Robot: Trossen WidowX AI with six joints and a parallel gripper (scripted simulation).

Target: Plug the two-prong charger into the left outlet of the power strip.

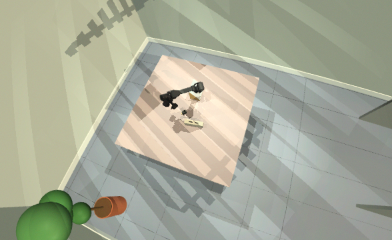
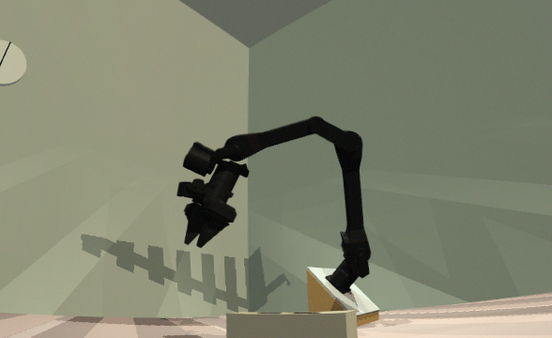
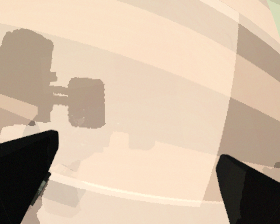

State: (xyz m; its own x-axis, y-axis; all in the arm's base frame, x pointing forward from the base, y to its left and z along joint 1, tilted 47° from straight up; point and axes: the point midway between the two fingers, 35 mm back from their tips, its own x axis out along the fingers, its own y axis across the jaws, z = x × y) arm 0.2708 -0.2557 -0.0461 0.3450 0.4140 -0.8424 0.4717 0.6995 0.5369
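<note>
Now: the black two-prong charger 30 mm behind my gripper tip, 130 mm to the left of it and 170 mm below it.
</note>
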